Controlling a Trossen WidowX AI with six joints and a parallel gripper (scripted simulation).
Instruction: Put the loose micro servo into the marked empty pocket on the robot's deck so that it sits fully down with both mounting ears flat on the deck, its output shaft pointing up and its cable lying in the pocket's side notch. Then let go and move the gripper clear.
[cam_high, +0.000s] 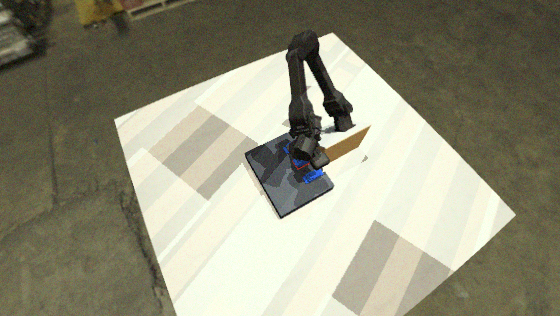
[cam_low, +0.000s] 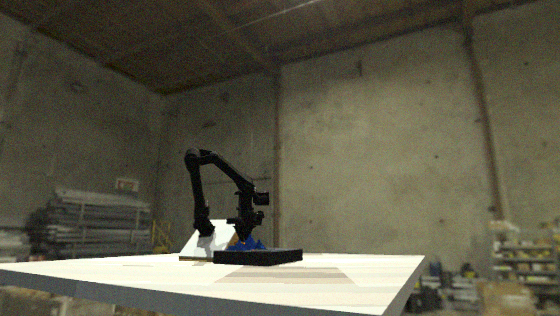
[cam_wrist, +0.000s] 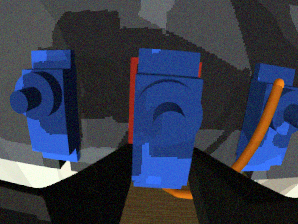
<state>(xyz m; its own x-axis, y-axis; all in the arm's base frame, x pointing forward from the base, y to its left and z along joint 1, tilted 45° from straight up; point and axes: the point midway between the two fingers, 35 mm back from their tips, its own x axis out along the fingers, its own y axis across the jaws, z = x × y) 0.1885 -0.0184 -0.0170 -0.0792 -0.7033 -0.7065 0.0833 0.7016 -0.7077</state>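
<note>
My gripper tip is now 12 cm short of the dark deck, 1 cm to the left of it and 5 cm above it.
</note>
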